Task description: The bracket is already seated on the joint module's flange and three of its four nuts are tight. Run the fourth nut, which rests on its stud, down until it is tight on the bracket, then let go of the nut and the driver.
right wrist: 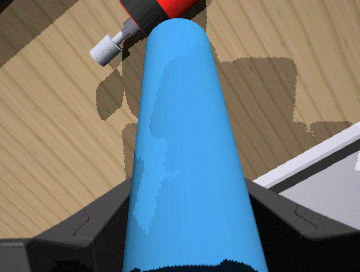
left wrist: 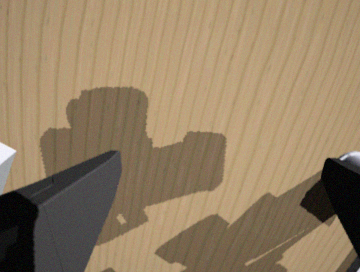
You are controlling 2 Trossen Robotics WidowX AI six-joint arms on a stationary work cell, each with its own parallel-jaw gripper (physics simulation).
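Frame: origin at the left arm's base, x left, y back, z up, level; centimetres.
Seen in the pictures: left gripper, between the fingertips: [left wrist: 223, 164]; right gripper, between the fingertips: [right wrist: 184, 186].
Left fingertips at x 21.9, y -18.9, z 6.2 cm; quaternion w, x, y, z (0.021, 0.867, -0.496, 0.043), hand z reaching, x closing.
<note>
Offsets run from my left fingertips to a thing's top centre. "spot": to the spot under its first point. Level surfaces: height alone.
My right gripper [right wrist: 184, 186] is shut on the thick blue handle of a driver {spot: dx +22.3, dy -36.4, dz -4.7 cm} [right wrist: 185, 110], which points away up the right wrist view. The handle's near end lies in dark shadow, and its shaft and tip are hidden behind the handle. My left gripper [left wrist: 223, 164] is open, with nothing between its widely spread fingers, above the wooden table {dz -17.1 cm} [left wrist: 240, 60]. The joint module, bracket, studs and nuts cannot be made out in either view.
A red and black tool {dx +27.1, dy -35.4, dz -13.6 cm} [right wrist: 145, 15] with a silver socket {spot: dx +25.6, dy -31.9, dz -14.7 cm} [right wrist: 105, 50] lies beyond the blue handle. A pale panel {spot: dx +7.6, dy -47.2, dz -16.7 cm} [right wrist: 330, 192] with a white edge and dark strip is at lower right. A white corner {spot: dx -17.0, dy +14.1, dz -15.2 cm} [left wrist: 6, 157] shows at the left edge of the left wrist view.
</note>
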